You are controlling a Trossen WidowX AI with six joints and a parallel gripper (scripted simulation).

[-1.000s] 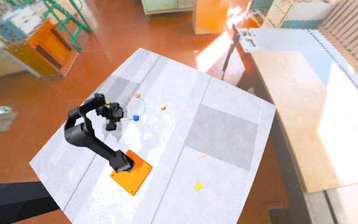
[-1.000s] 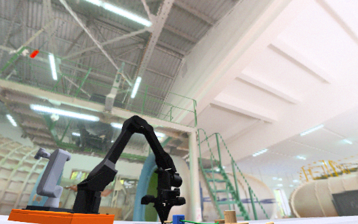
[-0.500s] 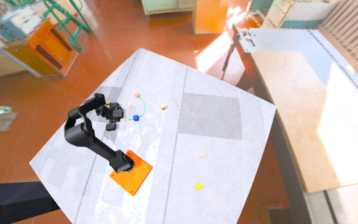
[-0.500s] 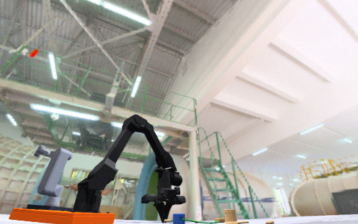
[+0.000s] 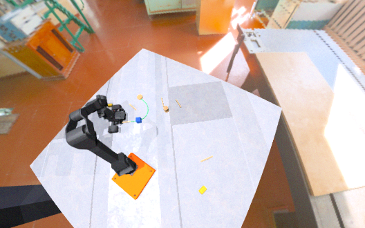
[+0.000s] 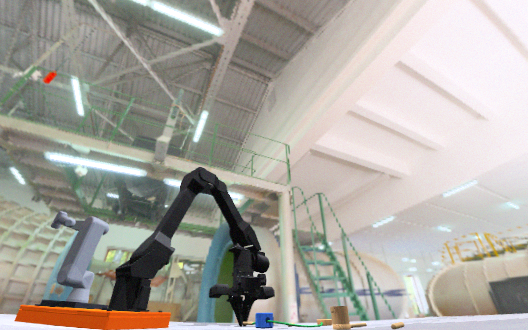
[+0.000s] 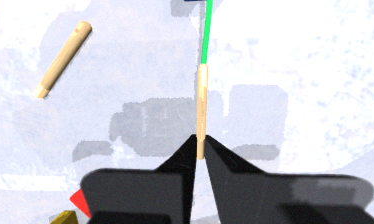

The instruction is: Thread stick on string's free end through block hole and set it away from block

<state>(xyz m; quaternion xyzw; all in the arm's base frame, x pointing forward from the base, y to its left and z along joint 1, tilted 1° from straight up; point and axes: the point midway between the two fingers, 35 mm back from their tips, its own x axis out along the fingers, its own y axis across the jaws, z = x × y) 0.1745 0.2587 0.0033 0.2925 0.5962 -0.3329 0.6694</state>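
The thin wooden stick lies 30 mm to the right of my gripper tip, 20 mm ahead of it and 10 mm above it. The rest, counted from my gripper tip: blue cube 100 mm to the right, 80 mm ahead, 20 mm above; then red piece 120 mm to the left, 40 mm ahead, 10 mm above; then round wooden button 220 mm ahead, 20 mm to the left, 10 mm above.
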